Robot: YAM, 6 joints.
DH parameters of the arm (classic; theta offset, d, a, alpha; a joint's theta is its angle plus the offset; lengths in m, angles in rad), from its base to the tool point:
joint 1: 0 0.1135 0.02 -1.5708
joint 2: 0 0 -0.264 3.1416
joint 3: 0.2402 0 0.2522 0
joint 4: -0.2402 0 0.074 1.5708
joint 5: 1.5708 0 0 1.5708
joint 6: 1.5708 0.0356 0 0
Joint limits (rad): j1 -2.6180..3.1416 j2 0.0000..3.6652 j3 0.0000..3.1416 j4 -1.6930..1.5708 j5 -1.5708..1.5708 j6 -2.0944..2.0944
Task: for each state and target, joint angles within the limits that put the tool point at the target. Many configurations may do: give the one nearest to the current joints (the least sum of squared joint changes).
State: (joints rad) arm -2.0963 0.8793 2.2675 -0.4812 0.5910 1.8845
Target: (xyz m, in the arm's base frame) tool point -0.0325 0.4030 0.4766
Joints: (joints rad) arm -1.5451 0.3071 2.4054 -0.5580 0.6706 1.8845
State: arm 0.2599 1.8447 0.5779 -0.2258 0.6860 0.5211
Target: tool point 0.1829 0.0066 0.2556
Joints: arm 0.1764 0.8907 0.6544 -0.4710 0.8028 0.5211
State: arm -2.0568 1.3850 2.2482 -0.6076 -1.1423 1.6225
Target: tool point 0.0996 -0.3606 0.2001
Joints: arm -1.3870 1.9284 1.3939 -0.8229 -1.1176 1.6225
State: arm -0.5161 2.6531 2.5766 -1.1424 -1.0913 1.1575
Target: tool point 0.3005 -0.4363 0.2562
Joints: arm -1.0269 2.5722 2.6477 -1.1059 -1.0768 1.1575
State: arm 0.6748 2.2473 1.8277 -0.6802 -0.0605 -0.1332
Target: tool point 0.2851 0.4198 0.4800
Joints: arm 0.9702 2.2724 2.6140 -0.0995 -0.0572 -0.1332
